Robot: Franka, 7 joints.
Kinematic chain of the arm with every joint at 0, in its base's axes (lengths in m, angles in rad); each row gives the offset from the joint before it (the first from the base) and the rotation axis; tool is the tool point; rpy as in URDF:
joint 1: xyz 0 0 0.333 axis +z
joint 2: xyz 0 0 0 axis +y
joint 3: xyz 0 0 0.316 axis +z
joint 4: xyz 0.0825 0 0 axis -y
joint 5: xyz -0.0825 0 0.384 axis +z
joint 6: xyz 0 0 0 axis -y
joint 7: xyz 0.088 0 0 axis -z
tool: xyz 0 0 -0.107 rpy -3.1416 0 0
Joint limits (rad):
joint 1: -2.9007..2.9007
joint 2: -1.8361..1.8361
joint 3: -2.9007..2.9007
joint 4: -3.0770..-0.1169
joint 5: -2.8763..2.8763
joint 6: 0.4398..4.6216
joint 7: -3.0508..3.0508
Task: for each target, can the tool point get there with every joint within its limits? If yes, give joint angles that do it. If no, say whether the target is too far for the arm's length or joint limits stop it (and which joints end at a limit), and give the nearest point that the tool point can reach.
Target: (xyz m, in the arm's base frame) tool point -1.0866 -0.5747 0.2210
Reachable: no: too far | nearest point -0.7552 -0.3994 0.2552 | short by 0.376 m
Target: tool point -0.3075 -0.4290 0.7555
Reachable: yes | joints 1.5544 -1.2296 0.5249 -1.1778 -1.3920 4.2367 -2.4605
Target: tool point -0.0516 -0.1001 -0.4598
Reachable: no: joint limits stop it (at a limit: joint 2) | nearest point -0.0662 -0.1284 -0.3423 | short by 0.122 m
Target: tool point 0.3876 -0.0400 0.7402
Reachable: yes | joints 1.3031 -1.0430 -0.9377 -1.9856 1.0122 1.6785 1.5374
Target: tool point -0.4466 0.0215 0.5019
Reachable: yes | joints 2.0852 0.1115 1.3573 -2.1158 1.6732 4.2858 -0.5049
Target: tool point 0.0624 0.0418 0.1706
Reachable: yes | joints -2.1807 1.4326 0.1638 -2.8394 0.0158 1.0743 -2.3989
